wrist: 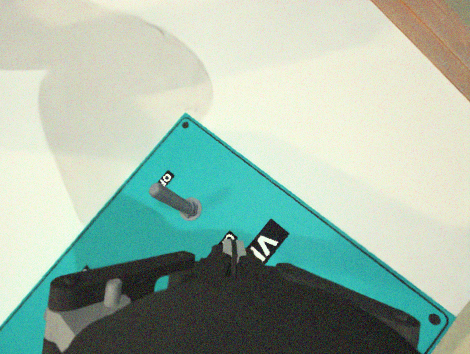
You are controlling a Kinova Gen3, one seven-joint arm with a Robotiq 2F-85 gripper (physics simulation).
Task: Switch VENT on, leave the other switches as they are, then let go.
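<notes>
A teal switch panel lies slanted across the wrist view, one corner pointing up. A grey toggle lever rises from a round collar on it, its tip leaning left beside a small black label, partly covered, that starts with "O". A larger black label shows a white "V"; its rest is hidden behind the gripper. Another small label shows partly above the fingertips. My gripper is shut and empty, over the panel, right of and below the visible lever. A VENT lever does not show.
A dark screw sits at the panel's upper corner and another screw at its right corner. A pale surface surrounds the panel, with a soft shadow at the upper left. A brown wooden strip runs across the upper right.
</notes>
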